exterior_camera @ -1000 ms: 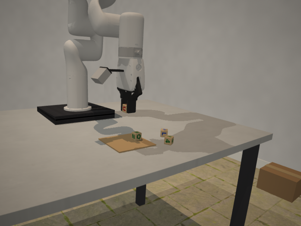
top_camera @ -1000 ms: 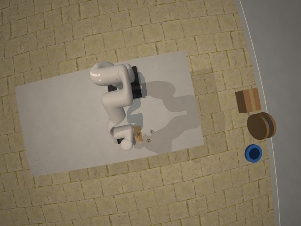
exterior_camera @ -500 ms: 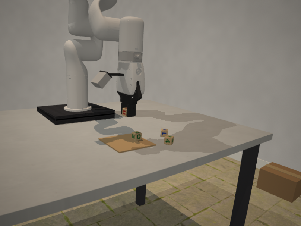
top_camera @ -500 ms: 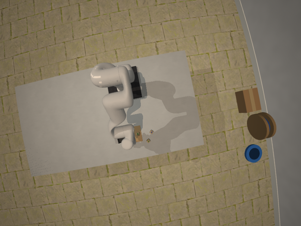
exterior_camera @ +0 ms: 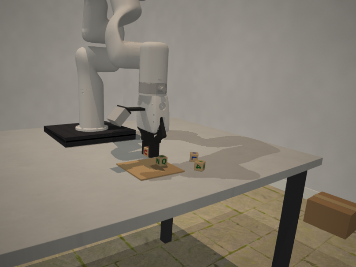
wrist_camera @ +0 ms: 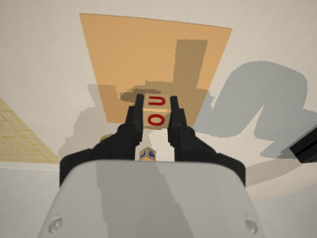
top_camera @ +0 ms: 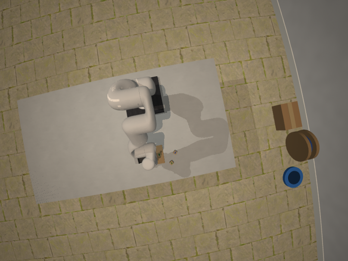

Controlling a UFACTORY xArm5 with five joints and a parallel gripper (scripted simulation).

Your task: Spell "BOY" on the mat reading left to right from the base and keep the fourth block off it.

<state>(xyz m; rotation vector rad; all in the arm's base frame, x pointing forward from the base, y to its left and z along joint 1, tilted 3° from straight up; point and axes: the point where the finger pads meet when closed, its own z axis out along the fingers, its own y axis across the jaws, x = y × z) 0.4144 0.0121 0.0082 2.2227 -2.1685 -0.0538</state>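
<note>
The tan mat is 6 cm below my hand.
</note>
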